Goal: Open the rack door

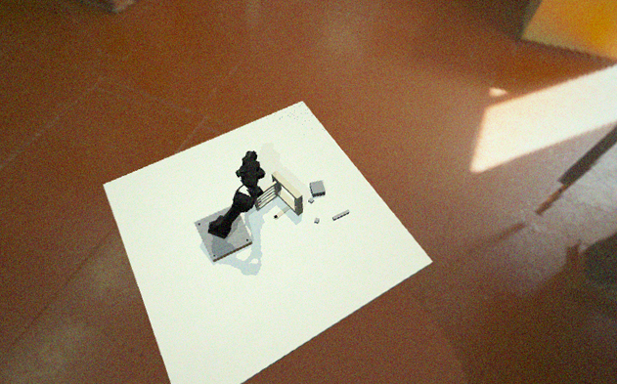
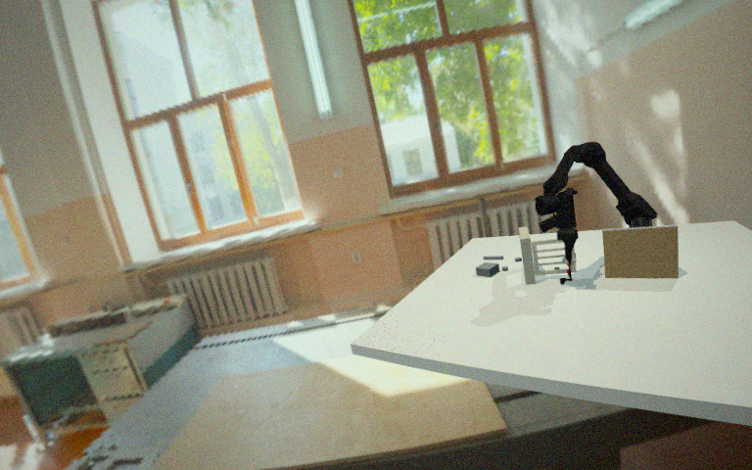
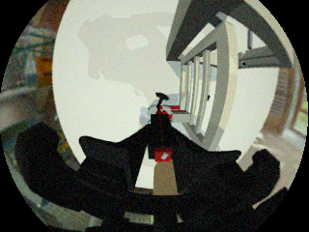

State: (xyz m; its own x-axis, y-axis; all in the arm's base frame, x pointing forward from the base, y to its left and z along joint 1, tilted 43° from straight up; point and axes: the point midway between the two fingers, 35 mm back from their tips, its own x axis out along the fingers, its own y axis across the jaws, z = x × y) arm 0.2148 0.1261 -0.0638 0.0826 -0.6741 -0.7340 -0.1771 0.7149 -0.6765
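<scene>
The red handle is 10 mm ahead of my gripper tip and 20 mm below it. The rest, counted from my gripper tip: thin grey bar (400 mm ahead, 260 mm to the right, 110 mm below).
</scene>
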